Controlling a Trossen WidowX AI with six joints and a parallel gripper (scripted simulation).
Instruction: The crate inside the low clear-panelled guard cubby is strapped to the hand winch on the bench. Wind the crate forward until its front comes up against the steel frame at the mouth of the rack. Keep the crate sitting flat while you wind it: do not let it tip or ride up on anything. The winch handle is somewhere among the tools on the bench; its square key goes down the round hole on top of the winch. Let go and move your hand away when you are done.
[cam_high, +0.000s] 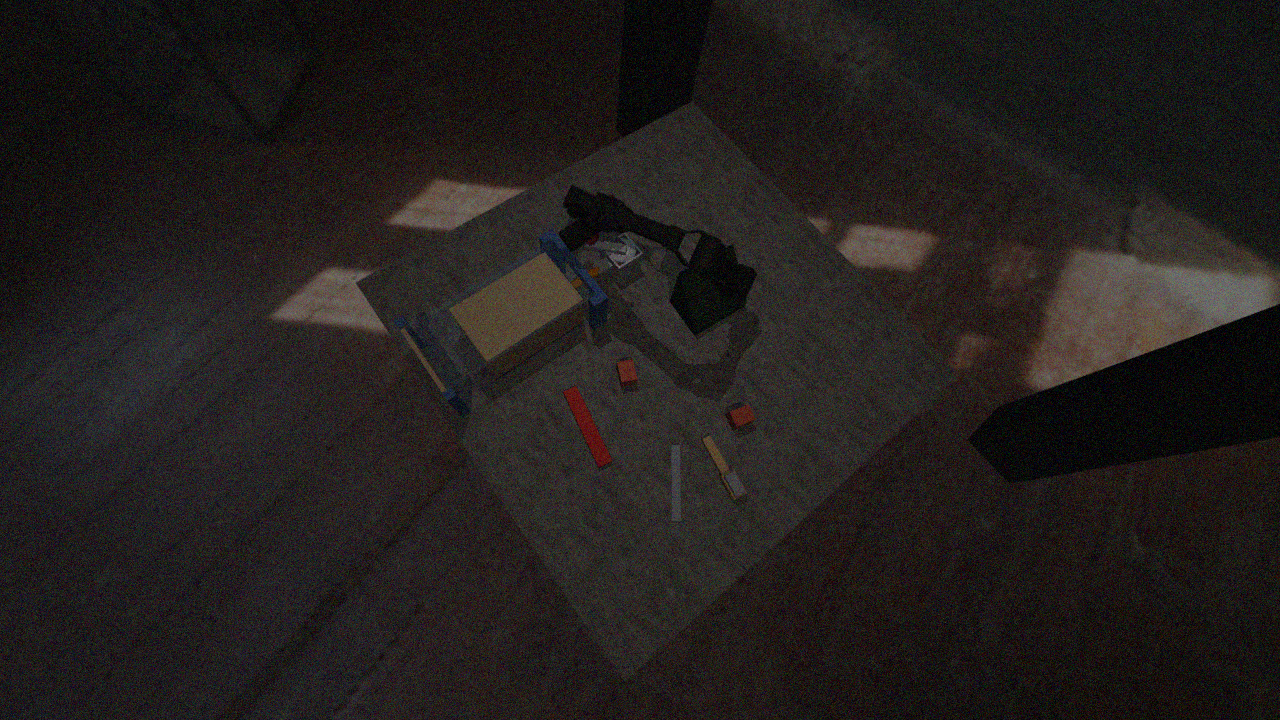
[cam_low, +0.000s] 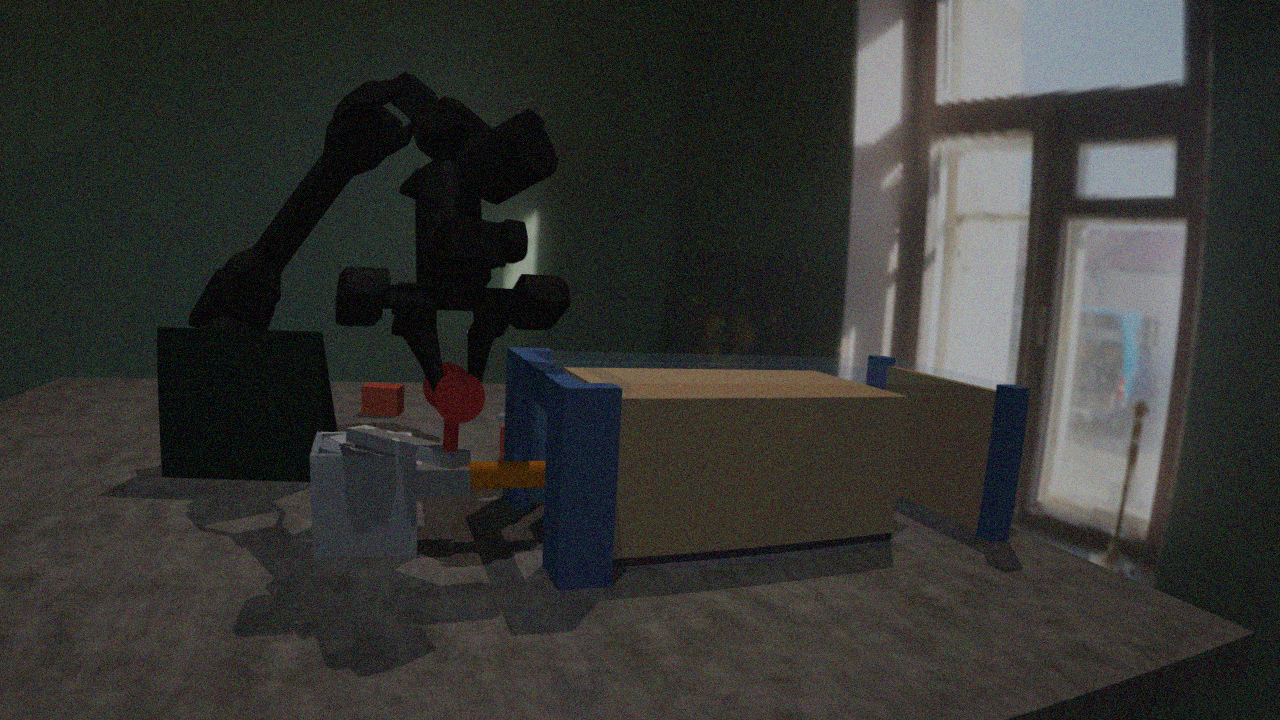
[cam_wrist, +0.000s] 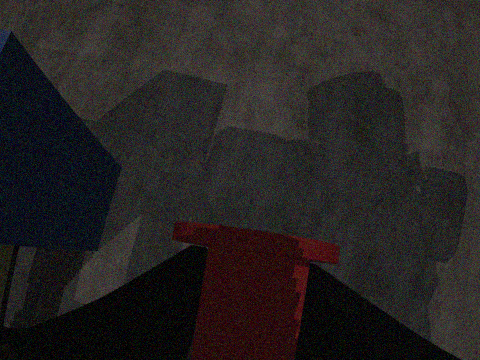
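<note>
Now: the crank handle 3 cm behind my gripper tip, 5 cm to the left of it and 4 cm below it. Also, from my gripper tip: blue frame: 9 cm ahead, 9 cm to the left, 4 cm below; grey winch: 9 cm behind, 8 cm to the left, 11 cm below; red knob: 2 cm to the left, 1 cm below.
</note>
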